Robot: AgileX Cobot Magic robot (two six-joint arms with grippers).
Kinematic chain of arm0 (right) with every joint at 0, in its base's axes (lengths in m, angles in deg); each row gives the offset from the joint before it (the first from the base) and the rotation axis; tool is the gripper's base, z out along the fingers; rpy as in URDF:
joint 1: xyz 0 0 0.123 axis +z
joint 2: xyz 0 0 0 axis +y
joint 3: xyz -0.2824 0 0.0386 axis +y
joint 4: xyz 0.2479 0 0.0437 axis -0.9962 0 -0.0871
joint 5: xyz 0 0 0 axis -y
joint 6: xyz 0.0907 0 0.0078 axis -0.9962 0 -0.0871
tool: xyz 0 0 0 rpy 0 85 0
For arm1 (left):
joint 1: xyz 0 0 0.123 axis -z
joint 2: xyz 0 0 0 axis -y
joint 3: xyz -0.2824 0 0.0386 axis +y
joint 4: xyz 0.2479 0 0.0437 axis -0.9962 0 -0.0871
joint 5: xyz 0 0 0 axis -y
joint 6: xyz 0.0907 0 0.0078 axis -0.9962 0 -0.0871
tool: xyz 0 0 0 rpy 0 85 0
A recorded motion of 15 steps. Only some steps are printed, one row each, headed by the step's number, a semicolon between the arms.
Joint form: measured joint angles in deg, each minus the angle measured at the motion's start. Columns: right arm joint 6, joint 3, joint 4, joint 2, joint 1, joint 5; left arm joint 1, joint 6, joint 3, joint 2, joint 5, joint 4.
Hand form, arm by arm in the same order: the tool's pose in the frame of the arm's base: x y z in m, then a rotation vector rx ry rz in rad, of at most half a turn. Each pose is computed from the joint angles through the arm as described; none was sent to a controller.
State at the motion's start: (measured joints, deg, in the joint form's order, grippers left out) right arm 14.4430 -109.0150 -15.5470 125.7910 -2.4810 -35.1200; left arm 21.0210 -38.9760 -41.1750 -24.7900 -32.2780 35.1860
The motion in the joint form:
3: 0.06 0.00 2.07 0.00 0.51 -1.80; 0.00 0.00 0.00 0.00 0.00 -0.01
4: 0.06 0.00 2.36 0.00 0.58 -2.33; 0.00 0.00 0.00 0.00 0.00 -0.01
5: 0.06 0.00 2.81 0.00 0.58 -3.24; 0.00 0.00 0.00 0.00 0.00 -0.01
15: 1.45 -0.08 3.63 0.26 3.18 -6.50; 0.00 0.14 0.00 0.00 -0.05 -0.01
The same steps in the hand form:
3: 0.5069 -0.0047 0.2328 -0.1002 2.3980 0.1233; 0.0566 -0.0518 0.3793 0.6509 1.5566 -0.4300
4: 0.5062 -0.0041 0.2322 -0.1070 2.4074 0.1210; 0.0566 -0.0518 0.3793 0.6509 1.5566 -0.4300
5: 0.5051 -0.0043 0.2312 -0.1156 2.4235 0.1168; 0.0566 -0.0518 0.3793 0.6509 1.5566 -0.4300
15: 0.5013 0.0186 0.2261 -0.2226 2.4770 0.1258; 0.0566 -0.0519 0.3792 0.6497 1.5581 -0.4321

